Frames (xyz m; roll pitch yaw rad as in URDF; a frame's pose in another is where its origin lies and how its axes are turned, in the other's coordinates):
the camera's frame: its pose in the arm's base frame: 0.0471 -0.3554 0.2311 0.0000 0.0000 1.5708
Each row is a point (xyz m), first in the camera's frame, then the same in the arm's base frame.
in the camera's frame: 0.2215 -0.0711 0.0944
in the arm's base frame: 0.1182 -0.1339 0.3255
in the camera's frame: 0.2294 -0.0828 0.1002
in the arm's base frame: 0.1299 -0.1260 0.3313
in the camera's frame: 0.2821 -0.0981 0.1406
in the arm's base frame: 0.1452 -0.0733 0.3717
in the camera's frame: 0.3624 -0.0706 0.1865
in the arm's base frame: 0.1177 0.0070 0.4176
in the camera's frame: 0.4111 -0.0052 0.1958
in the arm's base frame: 0.0523 0.0557 0.4269
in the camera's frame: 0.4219 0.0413 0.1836
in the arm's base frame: 0.0058 0.0665 0.4147
